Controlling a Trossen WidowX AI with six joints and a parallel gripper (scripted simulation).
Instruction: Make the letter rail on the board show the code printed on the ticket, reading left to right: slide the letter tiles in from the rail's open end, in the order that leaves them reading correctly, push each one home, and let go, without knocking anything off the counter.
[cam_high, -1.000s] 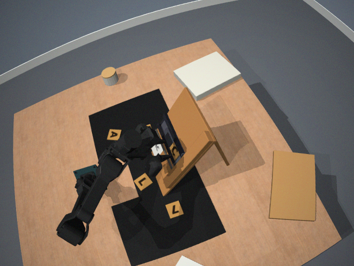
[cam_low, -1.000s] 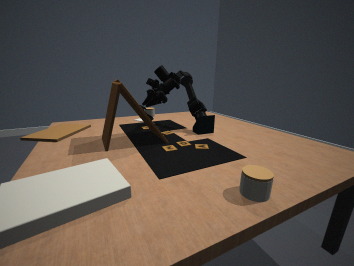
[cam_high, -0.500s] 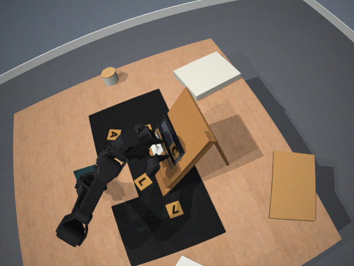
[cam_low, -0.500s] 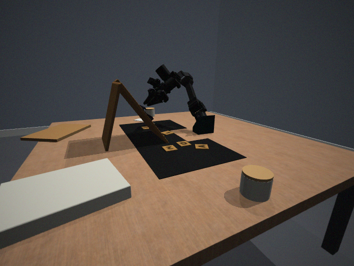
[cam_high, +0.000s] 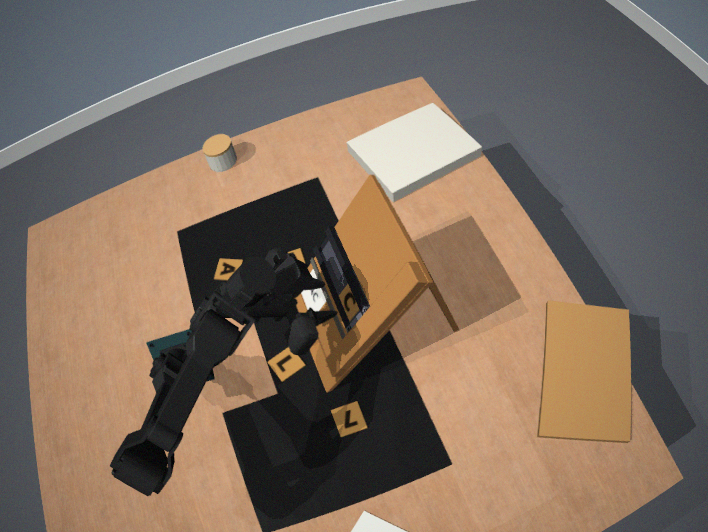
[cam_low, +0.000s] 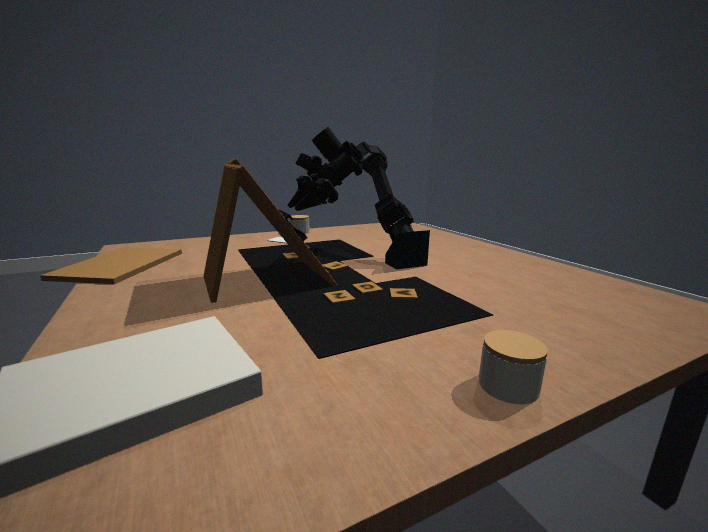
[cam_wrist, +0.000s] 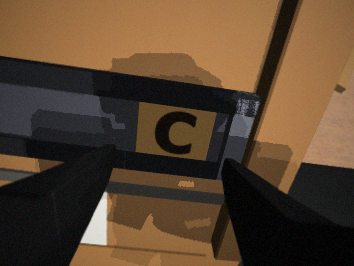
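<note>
Now: gripper tip 11 cm above the white ticket, 9 cm to the right of it and 2 cm past it. The rest, counted from my gripper tip: flat tan panel 45 cm ahead, 26 cm to the right, 17 cm below; black mat 18 cm below, 13 cm behind, 5 cm to the left; tile 22 cm to the left, 18 cm below, 5 cm behind.
</note>
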